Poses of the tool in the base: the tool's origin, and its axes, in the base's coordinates. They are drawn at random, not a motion.
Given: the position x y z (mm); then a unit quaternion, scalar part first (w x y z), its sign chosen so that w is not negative.
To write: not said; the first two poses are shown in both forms.
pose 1, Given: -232.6 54.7 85.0 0.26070 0.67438 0.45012 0.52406
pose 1, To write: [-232.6 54.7 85.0], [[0.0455 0.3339 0.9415], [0.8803 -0.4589 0.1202], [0.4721 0.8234 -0.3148]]
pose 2, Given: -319.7 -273.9 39.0 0.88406 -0.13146 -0.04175 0.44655
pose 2, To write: [-319.7 -273.9 39.0], [[0.5977 -0.7786 -0.1912], [0.8005 0.5666 0.1952], [-0.0436 -0.2697 0.9620]]
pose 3, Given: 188.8 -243.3 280.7 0.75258 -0.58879 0.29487 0.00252
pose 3, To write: [188.8 -243.3 280.7], [[0.8261 -0.3510 0.4409], [-0.3434 0.3066 0.8877], [-0.4468 -0.8847 0.1328]]
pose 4, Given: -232.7 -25.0 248.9 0.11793 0.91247 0.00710 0.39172
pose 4, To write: [-232.7 -25.0 248.9], [[0.6930 -0.0794 0.7165], [0.1053 -0.9721 -0.2097], [0.7132 0.2208 -0.6653]]
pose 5, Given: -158.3 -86.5 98.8 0.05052 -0.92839 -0.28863 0.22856
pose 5, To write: [-158.3 -86.5 98.8], [[0.7289 0.5128 -0.4535], [0.5590 -0.8283 -0.0381], [-0.3952 -0.2257 -0.8904]]
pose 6, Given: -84.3 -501.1 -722.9 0.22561 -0.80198 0.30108 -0.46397
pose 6, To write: [-84.3 -501.1 -722.9], [[0.3882 -0.2736 0.8801], [-0.6923 -0.7169 0.0825], [0.6083 -0.6413 -0.4677]]
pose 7, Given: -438.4 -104.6 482.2 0.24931 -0.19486 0.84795 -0.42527
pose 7, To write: [-438.4 -104.6 482.2], [[-0.7997 -0.1184 0.5885], [-0.5425 0.5623 -0.6241], [-0.2571 -0.8184 -0.5140]]
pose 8, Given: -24.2 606.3 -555.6 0.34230 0.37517 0.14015 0.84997
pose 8, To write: [-24.2 606.3 -555.6], [[-0.4842 -0.4767 0.7337], [0.6870 -0.7264 -0.0186], [0.5418 0.4951 0.6792]]
